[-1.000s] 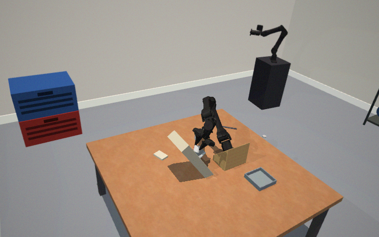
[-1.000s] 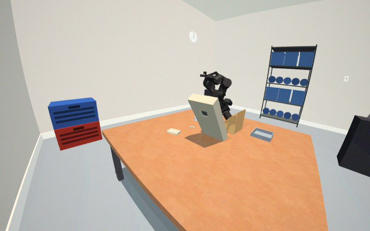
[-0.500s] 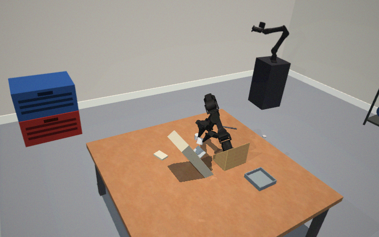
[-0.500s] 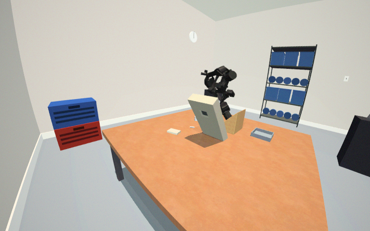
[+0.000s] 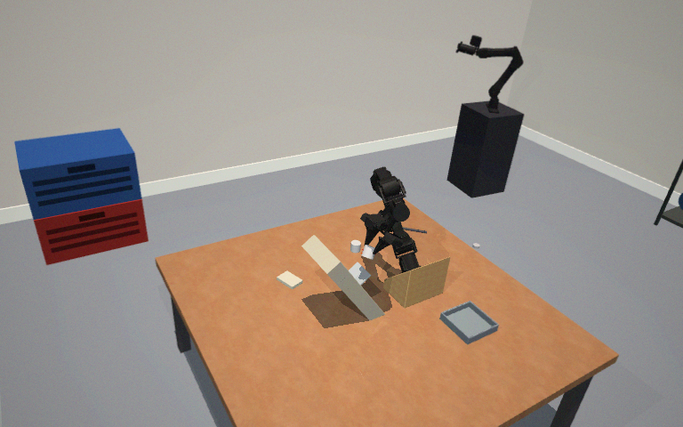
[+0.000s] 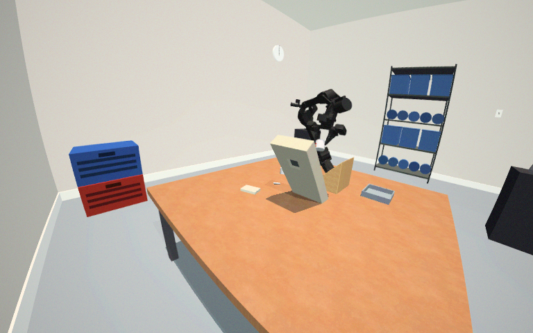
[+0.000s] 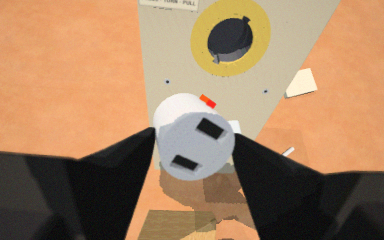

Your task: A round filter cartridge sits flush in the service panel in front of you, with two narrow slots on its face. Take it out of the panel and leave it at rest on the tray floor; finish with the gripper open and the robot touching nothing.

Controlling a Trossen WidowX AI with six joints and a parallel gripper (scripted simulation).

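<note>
Right now my gripper tip is 340 mm past the grey-blue tray, 270 mm above it and 210 mm to the right of it. Round my gripper tip: grey bracket 140 mm below, 30 mm to the right, 20 mm ahead; beige service panel 130 mm below, 70 mm ahead, 30 mm to the right; round white filter cartridge right at my gripper tip.
</note>
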